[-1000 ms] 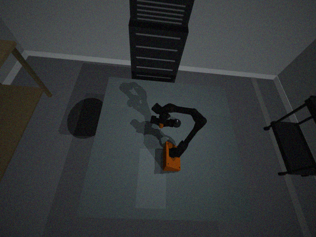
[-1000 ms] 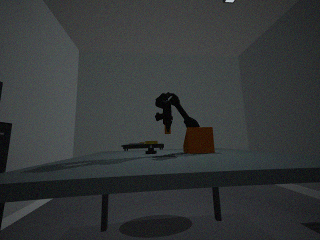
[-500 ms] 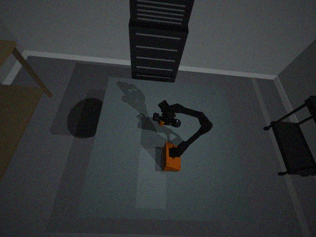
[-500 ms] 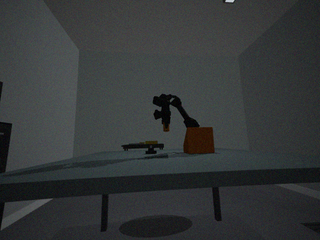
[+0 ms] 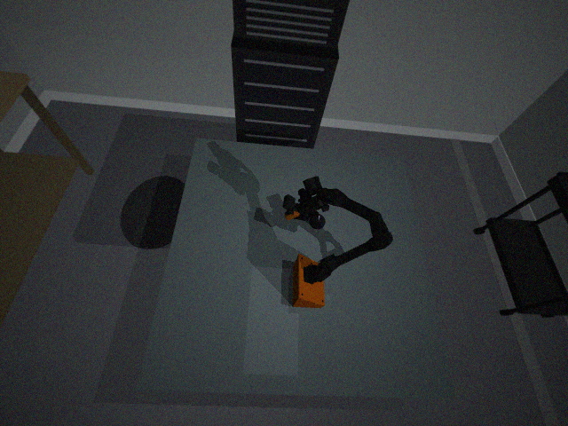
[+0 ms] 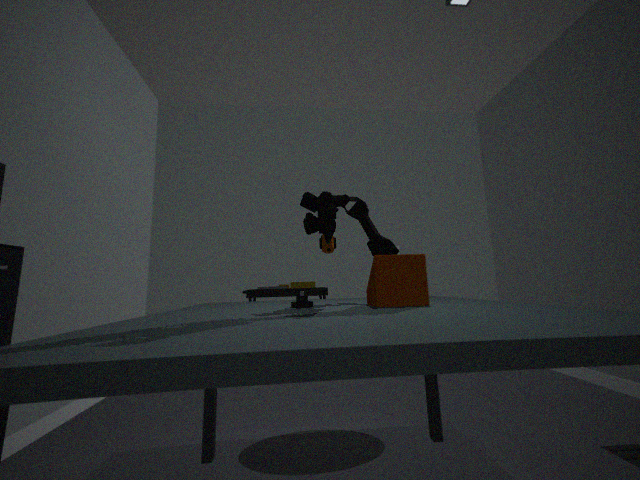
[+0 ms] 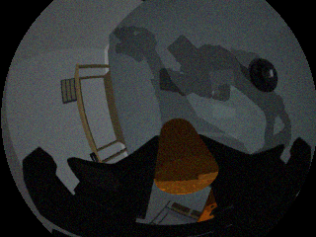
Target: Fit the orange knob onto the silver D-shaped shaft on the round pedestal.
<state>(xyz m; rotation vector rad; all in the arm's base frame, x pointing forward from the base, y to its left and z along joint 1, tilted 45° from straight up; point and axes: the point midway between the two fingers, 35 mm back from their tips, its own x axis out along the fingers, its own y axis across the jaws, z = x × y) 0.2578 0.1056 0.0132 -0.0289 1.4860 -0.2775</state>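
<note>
Right now my gripper tip is 30 mm below the orange knob and 20 mm to the left of it. From my gripper tip the other things lie so: dark round pedestal: 170 mm to the right, 170 mm below, 80 mm ahead.
</note>
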